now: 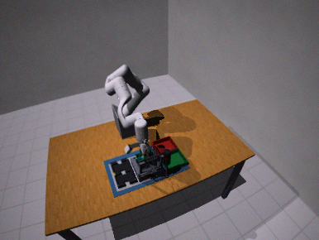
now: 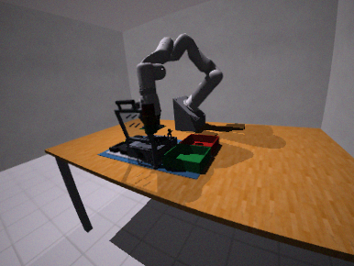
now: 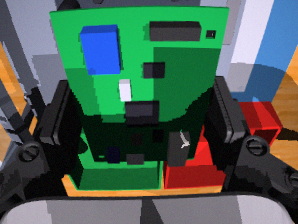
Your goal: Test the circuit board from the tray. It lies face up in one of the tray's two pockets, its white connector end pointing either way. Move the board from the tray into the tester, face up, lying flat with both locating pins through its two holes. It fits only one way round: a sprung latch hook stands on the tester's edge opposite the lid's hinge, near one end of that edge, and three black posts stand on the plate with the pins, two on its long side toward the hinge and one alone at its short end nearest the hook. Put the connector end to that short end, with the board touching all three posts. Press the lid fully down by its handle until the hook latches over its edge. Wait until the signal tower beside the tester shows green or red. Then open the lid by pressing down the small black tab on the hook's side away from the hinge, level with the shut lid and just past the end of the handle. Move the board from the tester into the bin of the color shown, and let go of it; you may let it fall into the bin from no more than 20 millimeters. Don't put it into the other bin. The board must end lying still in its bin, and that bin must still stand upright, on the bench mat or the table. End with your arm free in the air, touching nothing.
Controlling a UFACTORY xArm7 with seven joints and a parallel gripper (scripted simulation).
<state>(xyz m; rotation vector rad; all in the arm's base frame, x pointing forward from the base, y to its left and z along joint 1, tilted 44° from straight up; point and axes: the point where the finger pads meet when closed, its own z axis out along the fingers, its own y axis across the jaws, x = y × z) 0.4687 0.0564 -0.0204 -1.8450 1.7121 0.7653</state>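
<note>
My gripper is now 1 cm short of the grey tester plate, 1 cm to the right of it and 6 cm above it. The rest, counted from my hand: green circuit board right at my hand; then tester lid 13 cm ahead, 1 cm to the left, 5 cm above; then green bin 4 cm ahead, 20 cm to the left, 12 cm below.
</note>
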